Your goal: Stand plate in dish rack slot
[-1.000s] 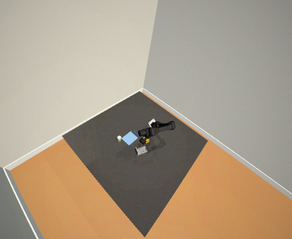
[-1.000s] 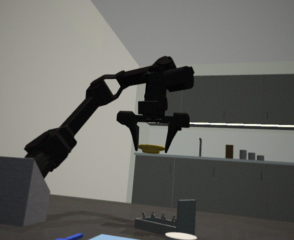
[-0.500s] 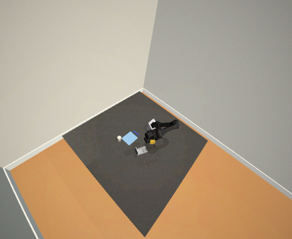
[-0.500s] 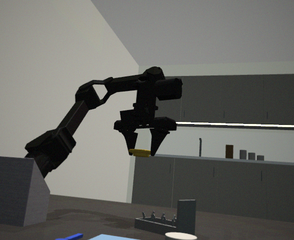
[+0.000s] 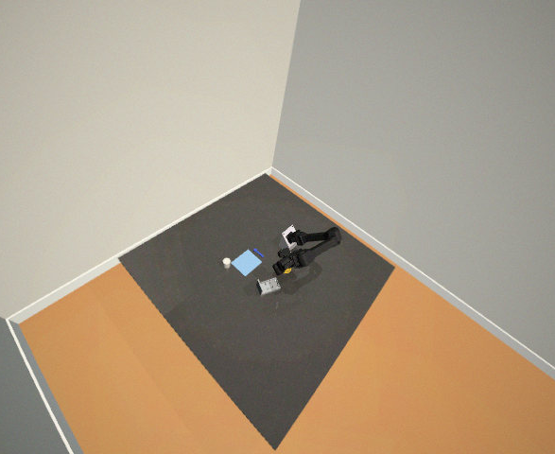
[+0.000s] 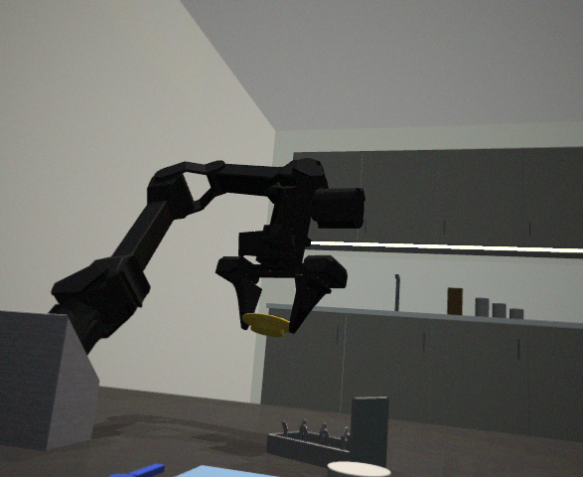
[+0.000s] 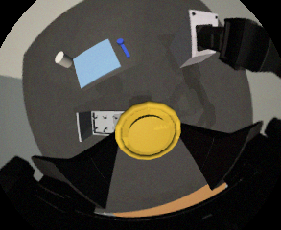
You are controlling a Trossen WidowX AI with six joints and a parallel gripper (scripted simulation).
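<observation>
The grey dish rack is 90 mm ahead of my gripper tip, 30 mm to the right of it and 130 mm below it. The rest, counted from my gripper tip: light blue placemat: 60 mm ahead, 240 mm to the right, 150 mm below; blue spoon: 50 mm behind, 230 mm to the right, 140 mm below; yellow plate: 10 mm above.
</observation>
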